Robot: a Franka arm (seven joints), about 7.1 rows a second.
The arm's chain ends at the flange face. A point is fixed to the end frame.
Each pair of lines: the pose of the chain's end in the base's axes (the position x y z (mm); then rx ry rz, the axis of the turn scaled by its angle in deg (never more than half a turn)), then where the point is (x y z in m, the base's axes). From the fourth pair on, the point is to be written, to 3 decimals.
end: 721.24 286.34 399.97 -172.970 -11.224 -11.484
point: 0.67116 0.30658 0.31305
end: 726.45 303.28 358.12 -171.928 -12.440 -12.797
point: 0.67743 0.32410 0.27073
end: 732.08 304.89 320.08 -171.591 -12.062 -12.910
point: 0.68322 0.32647 0.23279
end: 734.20 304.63 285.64 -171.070 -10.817 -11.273
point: 0.684 0.328 0.200
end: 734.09 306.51 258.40 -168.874 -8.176 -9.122
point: 0.682 0.335 0.175
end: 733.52 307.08 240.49 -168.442 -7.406 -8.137
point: 0.681 0.336 0.158
